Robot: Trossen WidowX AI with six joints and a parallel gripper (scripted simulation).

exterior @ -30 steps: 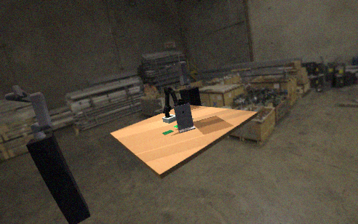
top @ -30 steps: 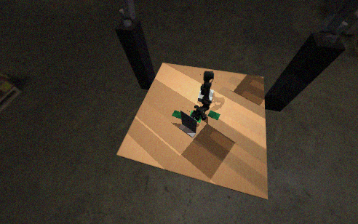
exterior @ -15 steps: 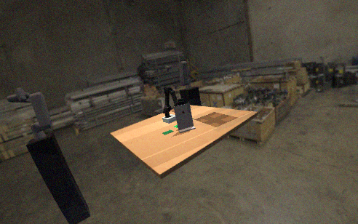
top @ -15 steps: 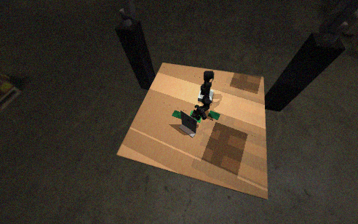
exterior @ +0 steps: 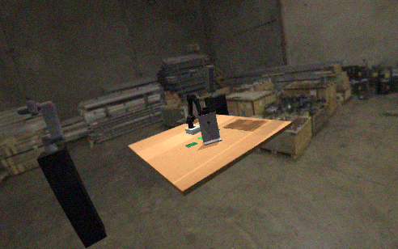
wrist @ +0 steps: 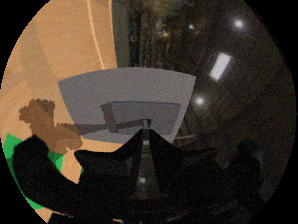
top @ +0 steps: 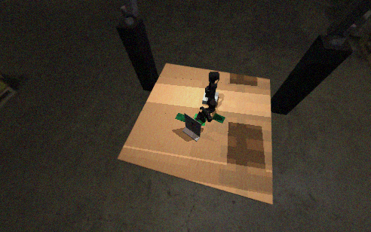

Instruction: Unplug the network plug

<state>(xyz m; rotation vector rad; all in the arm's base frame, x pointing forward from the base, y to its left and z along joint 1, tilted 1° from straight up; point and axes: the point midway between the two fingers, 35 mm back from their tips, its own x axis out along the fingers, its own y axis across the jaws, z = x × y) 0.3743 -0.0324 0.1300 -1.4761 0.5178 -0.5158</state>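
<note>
Now: the green marked square 19 cm below my gripper tip, 12 cm behind it and 2 cm to the left of it. From my gripper tip the other things lie so: grey upright panel: 7 cm below, 4 cm ahead, 2 cm to the right; then network plug: 1 cm ahead.
</note>
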